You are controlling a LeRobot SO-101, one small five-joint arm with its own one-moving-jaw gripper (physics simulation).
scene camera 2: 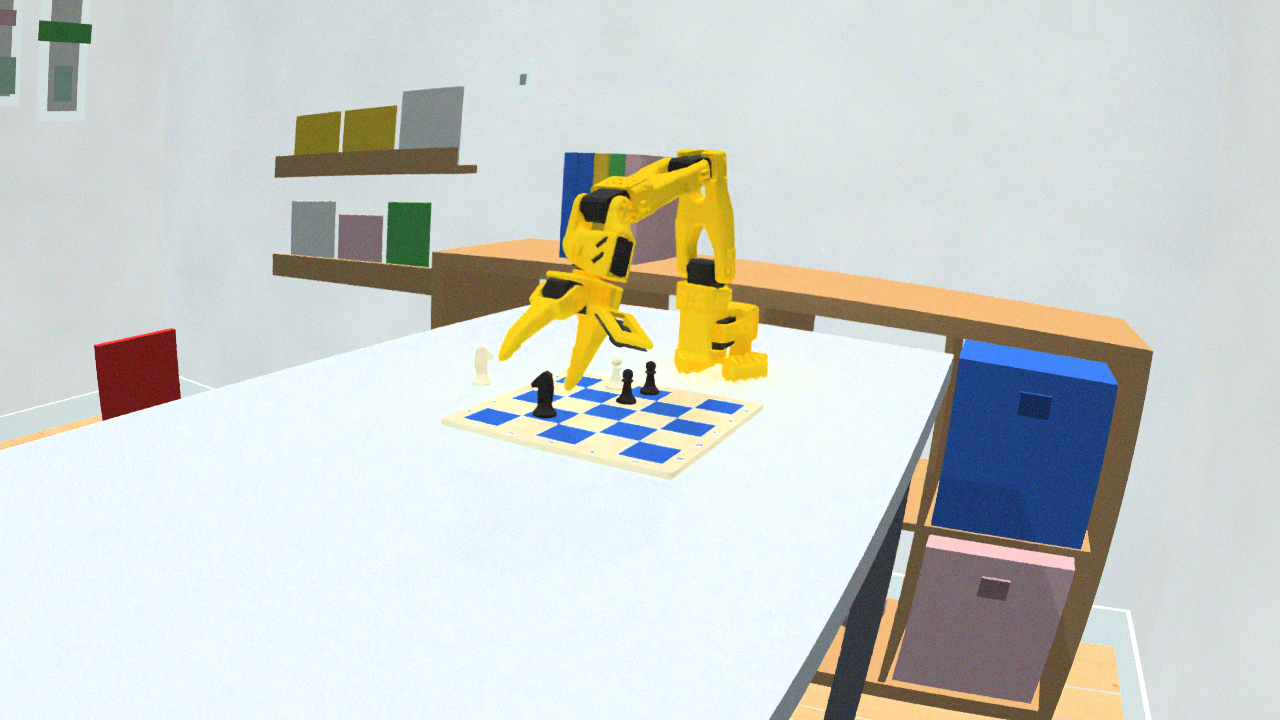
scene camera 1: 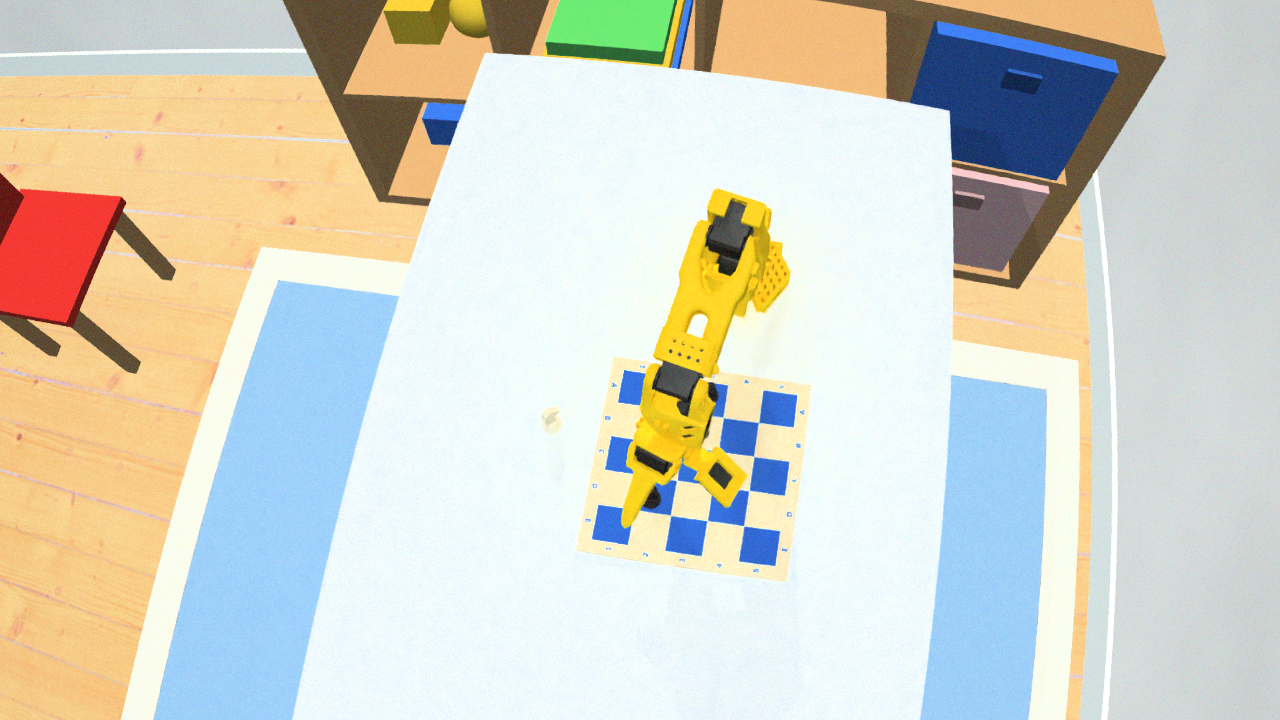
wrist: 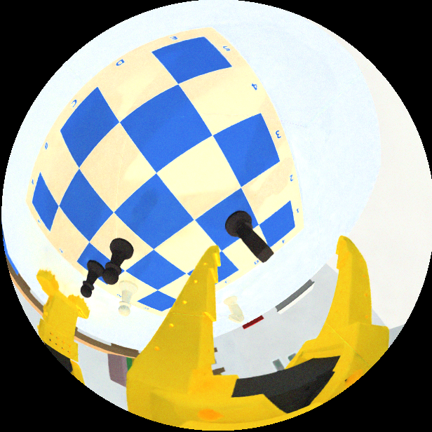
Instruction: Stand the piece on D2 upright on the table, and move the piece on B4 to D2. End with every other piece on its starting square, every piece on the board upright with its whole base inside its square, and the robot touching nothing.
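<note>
Black knight (scene camera 2: 544, 382) (wrist: 238, 224). Chessboard (scene camera 1: 760, 423) (scene camera 2: 662, 435) (wrist: 163, 144). Black pawn (wrist: 121, 249).
</note>
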